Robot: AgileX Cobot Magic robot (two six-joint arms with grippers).
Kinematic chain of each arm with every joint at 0, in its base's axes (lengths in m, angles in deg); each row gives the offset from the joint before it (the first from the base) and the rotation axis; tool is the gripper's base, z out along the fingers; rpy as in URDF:
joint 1: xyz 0 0 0.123 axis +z
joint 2: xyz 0 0 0 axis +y
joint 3: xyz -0.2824 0 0.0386 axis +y
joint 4: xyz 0.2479 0 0.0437 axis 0.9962 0 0.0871
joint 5: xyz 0 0 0 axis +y
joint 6: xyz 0.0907 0 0.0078 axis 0.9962 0 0.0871
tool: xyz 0 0 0 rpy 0 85 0
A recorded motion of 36 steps. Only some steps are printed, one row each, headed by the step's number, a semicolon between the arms.
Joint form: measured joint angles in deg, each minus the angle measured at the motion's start. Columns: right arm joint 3, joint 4, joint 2, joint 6, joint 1, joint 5; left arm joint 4, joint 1, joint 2, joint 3, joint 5, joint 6.
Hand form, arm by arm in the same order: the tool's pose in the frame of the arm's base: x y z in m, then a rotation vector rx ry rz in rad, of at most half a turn. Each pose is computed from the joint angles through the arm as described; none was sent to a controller.
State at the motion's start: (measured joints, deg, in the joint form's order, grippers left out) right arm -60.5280 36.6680 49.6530 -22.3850 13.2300 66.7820; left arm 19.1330 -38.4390 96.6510 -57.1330 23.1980 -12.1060
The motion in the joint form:
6: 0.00 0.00 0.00 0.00 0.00 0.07; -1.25 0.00 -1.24 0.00 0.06 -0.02
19: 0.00 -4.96 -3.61 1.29 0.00 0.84; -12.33 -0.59 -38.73 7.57 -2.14 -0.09
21: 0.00 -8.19 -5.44 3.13 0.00 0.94; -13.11 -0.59 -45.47 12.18 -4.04 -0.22
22: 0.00 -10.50 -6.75 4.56 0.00 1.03; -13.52 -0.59 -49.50 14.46 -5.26 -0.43
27: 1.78 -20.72 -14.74 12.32 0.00 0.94; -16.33 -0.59 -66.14 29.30 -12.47 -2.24
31: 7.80 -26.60 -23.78 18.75 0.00 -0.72; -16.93 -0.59 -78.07 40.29 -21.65 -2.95
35: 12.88 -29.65 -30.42 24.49 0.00 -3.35; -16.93 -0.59 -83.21 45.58 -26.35 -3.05
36: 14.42 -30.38 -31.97 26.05 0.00 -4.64; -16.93 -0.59 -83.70 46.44 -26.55 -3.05
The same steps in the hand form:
6: 0.1195 0.0795 0.3980 -0.6624 2.2320 0.7482; 0.2715 -0.2013 0.2067 0.8795 2.3736 -0.0827
19: 0.1041 0.0699 0.4014 -0.6659 2.2166 0.6411; 0.1712 -0.1338 0.3525 0.5512 1.9474 -0.4591
21: 0.0970 0.0641 0.4026 -0.6400 2.2159 0.5810; 0.1492 -0.1169 0.3521 0.5233 1.8858 -0.4978
22: 0.0919 0.0598 0.4035 -0.6177 2.2149 0.5396; 0.1366 -0.1072 0.3533 0.5027 1.8396 -0.5241
27: 0.0617 0.0383 0.4020 -0.4709 2.1860 0.3760; 0.0906 -0.0724 0.3183 0.4108 1.7119 -0.6425
31: 0.0344 0.0230 0.3817 -0.3330 2.1442 0.3111; 0.0659 -0.0533 0.2883 0.3581 1.5441 -0.7137
35: 0.0189 0.0147 0.3637 -0.2127 2.0924 0.3093; 0.0574 -0.0468 0.2715 0.3412 1.4657 -0.7373
36: 0.0169 0.0130 0.3585 -0.1800 2.0740 0.3125; 0.0569 -0.0464 0.2673 0.3420 1.4686 -0.7366

